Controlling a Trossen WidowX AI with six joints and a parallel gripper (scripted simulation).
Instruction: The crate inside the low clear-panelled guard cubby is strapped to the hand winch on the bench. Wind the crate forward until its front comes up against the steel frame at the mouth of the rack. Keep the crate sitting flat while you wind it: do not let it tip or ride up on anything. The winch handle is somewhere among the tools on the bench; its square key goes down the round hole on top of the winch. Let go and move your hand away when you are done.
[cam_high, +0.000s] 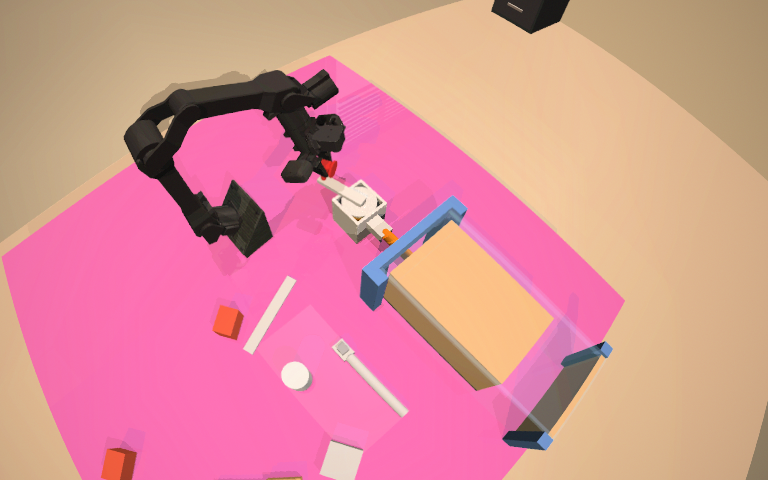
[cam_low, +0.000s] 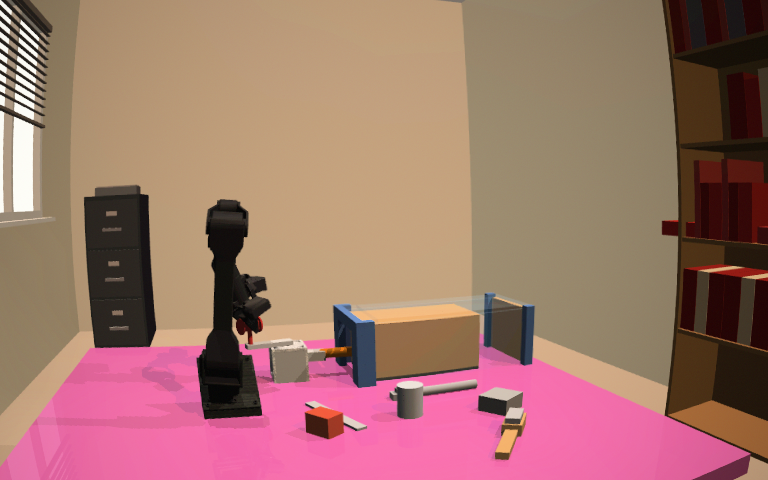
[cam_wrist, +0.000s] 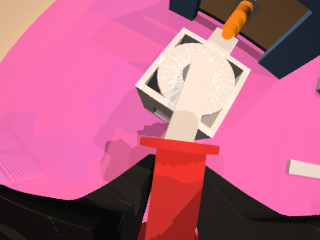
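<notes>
Now: the winch handle 30 mm below my gripper tip and 20 mm ahead of it. Also, from my gripper tip: blue steel frame 240 mm ahead, 30 mm to the left, 30 mm below; then winch 100 mm below, 70 mm ahead, 20 mm to the left; then red knob 10 mm to the right, 10 mm behind.
</notes>
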